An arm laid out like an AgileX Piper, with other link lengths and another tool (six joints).
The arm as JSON. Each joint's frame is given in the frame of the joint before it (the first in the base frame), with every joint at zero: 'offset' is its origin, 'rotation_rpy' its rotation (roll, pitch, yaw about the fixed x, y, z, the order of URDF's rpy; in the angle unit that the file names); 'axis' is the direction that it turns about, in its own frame. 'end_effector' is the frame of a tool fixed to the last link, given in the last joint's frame.
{
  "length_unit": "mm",
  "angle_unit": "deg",
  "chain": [
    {
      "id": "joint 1",
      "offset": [
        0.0,
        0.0,
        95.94
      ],
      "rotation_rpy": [
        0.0,
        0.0,
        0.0
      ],
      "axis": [
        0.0,
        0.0,
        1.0
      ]
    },
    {
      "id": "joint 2",
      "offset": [
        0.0,
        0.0,
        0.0
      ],
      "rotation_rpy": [
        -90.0,
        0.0,
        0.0
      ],
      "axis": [
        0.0,
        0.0,
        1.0
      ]
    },
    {
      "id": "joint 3",
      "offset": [
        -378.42,
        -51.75,
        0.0
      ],
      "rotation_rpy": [
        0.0,
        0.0,
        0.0
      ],
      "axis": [
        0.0,
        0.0,
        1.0
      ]
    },
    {
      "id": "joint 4",
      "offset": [
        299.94,
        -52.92,
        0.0
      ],
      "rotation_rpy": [
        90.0,
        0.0,
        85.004
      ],
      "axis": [
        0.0,
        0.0,
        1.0
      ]
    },
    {
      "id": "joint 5",
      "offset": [
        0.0,
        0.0,
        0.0
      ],
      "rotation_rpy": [
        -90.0,
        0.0,
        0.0
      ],
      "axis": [
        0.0,
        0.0,
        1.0
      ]
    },
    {
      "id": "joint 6",
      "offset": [
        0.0,
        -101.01,
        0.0
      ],
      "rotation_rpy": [
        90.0,
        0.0,
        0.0
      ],
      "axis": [
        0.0,
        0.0,
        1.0
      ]
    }
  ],
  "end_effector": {
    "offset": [
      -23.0,
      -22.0,
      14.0
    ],
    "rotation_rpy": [
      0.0,
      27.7,
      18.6
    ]
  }
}
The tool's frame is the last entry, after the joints.
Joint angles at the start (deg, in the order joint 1, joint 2, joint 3, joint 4, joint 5, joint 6):
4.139, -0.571, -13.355, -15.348, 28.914, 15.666
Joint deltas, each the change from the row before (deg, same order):
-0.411, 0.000, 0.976, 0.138, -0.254, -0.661
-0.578, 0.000, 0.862, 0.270, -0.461, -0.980
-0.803, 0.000, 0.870, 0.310, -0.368, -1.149
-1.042, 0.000, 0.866, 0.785, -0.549, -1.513
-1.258, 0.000, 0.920, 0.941, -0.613, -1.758
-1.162, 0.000, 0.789, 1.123, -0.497, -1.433
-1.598, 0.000, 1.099, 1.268, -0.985, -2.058
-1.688, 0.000, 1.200, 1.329, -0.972, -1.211
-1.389, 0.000, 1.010, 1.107, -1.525, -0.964
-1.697, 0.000, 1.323, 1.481, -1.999, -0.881
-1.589, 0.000, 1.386, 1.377, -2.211, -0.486
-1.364, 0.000, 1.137, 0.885, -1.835, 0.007
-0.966, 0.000, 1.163, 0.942, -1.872, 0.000
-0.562, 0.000, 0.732, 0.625, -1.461, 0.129
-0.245, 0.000, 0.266, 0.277, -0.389, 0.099
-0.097, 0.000, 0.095, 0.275, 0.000, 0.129
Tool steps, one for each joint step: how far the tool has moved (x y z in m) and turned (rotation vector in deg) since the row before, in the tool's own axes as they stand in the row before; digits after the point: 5 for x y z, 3 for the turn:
0.00357, -0.00132, 0.00509, 0.742, 0.600, -0.285
0.00290, -0.00071, 0.00418, 0.764, 0.308, -0.445
0.00312, -0.00079, 0.00421, 1.019, 0.343, -0.406
0.00310, -0.00032, 0.00408, 0.912, 0.236, -0.331
0.00331, -0.00028, 0.00425, 1.051, 0.208, -0.315
0.00305, -0.00024, 0.00378, 0.695, 0.244, 0.066
0.00366, -0.00022, 0.00477, 1.096, 0.011, -0.184
0.00435, -0.00092, 0.00537, 0.764, 0.089, 0.710
0.00263, -0.00038, 0.00363, 0.375, -0.594, 0.523
0.00358, -0.00088, 0.00469, 0.253, -0.793, 1.015
0.00368, -0.00132, 0.00461, 0.072, -0.973, 1.248
0.00308, -0.00161, 0.00351, 0.123, -0.903, 1.272
0.00322, -0.00159, 0.00360, -0.183, -0.827, 1.089
0.00169, -0.00097, 0.00186, -0.302, -0.784, 0.761
0.00086, -0.00054, 0.00082, -0.086, -0.165, 0.410
0.00059, -0.00036, 0.00051, -0.134, 0.081, 0.394

